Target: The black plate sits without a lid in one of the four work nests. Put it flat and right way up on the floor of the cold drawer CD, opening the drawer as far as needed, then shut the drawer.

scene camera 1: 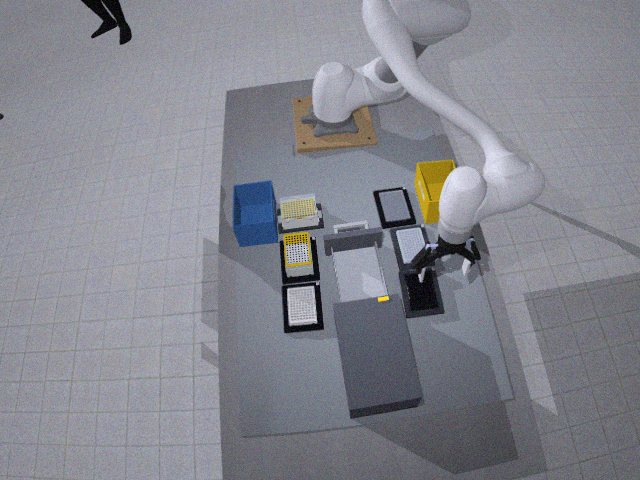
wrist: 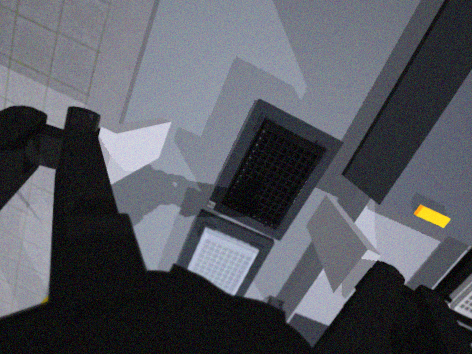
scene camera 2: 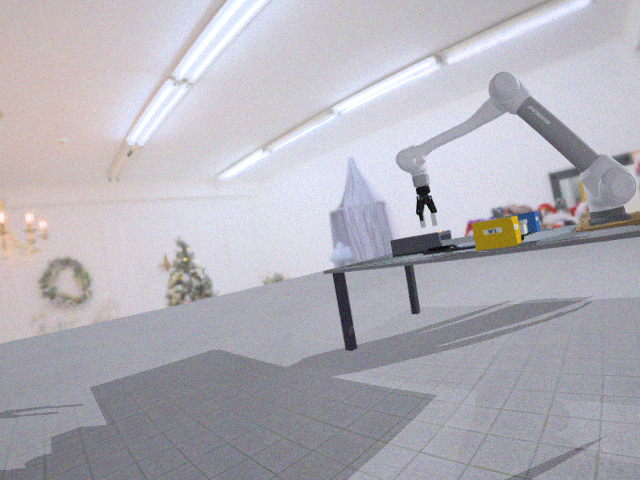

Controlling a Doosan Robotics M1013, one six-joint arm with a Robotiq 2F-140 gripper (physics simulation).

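Pixels of known places: gripper, fingertip midpoint: (scene camera 1: 442, 274) (wrist: 241, 176) (scene camera 2: 429, 226); arm's base at its link origin: (scene camera 1: 332, 120) (scene camera 2: 608, 220).
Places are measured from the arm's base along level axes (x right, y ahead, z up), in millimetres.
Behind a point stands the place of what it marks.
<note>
The black plate (scene camera 1: 423, 293) {y 841, x -154, z 1 mm} (wrist: 277, 172) {y 840, x -146, z 1 mm} lies flat and without a lid in a dark work nest (wrist: 305, 131) {y 900, x -136, z -7 mm}, right of the drawer unit in scene view 1. The grey drawer housing (scene camera 1: 377, 356) {y 1050, x 37, z 83 mm} (scene camera 2: 421, 243) {y 983, x -61, z 37 mm} stands beside it. Its drawer (scene camera 1: 359, 268) {y 713, x 27, z -1 mm} (wrist: 400, 235) {y 825, x 47, z -1 mm} is pulled out, with the grey front panel (scene camera 1: 353, 241) {y 637, x 32, z 45 mm} and handle towards the robot base. No CD label is readable. My gripper (scene camera 1: 444, 271) {y 853, x -195, z 122 mm} (scene camera 2: 428, 223) {y 853, x -195, z 122 mm} (wrist: 241, 176) {y 853, x -195, z 122 mm} is open and empty, pointing down above the table near the black plate's nest. In the wrist view the plate shows between and beyond the fingers.
A white plate (scene camera 1: 412, 245) {y 662, x -161, z 5 mm} (wrist: 225, 260) {y 685, x -158, z 3 mm} sits in the neighbouring nest, with another dark frame (scene camera 1: 379, 209) {y 487, x -87, z -7 mm} behind it. A yellow bin (scene camera 1: 429, 204) {y 568, x -237, z 88 mm} (scene camera 2: 496, 235) {y 471, x -370, z 34 mm} stands nearby. Left of the drawer are a yellow-topped rack (scene camera 1: 298, 250) {y 648, x 209, z 57 mm}, a white plate (scene camera 1: 301, 305) {y 816, x 225, z 8 mm}, another rack (scene camera 1: 298, 209) {y 486, x 191, z 58 mm} and a blue bin (scene camera 1: 255, 217) {y 432, x 346, z -15 mm}.
</note>
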